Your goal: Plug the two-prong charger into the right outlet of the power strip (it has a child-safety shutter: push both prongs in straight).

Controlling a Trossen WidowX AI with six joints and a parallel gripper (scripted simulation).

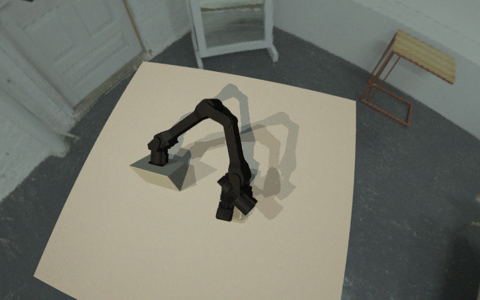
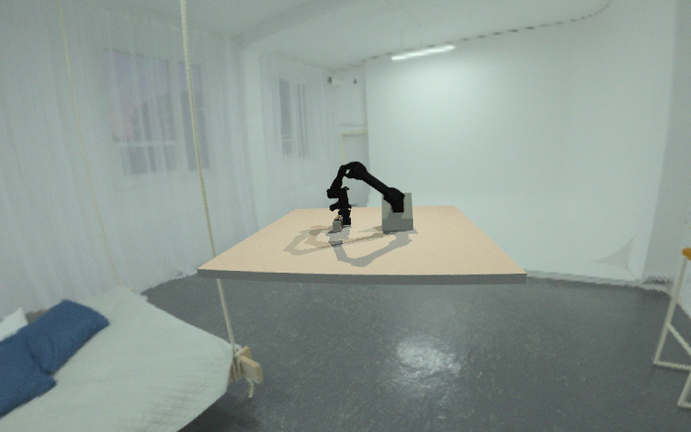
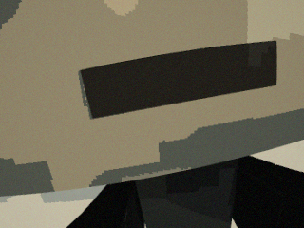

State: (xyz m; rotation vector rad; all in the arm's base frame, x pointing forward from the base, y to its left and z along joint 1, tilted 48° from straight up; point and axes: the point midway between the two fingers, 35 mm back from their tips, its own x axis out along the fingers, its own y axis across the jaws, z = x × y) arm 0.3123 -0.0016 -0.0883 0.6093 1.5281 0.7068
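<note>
My gripper tip is 20 mm short of the black two-prong charger and 10 mm below it.
</note>
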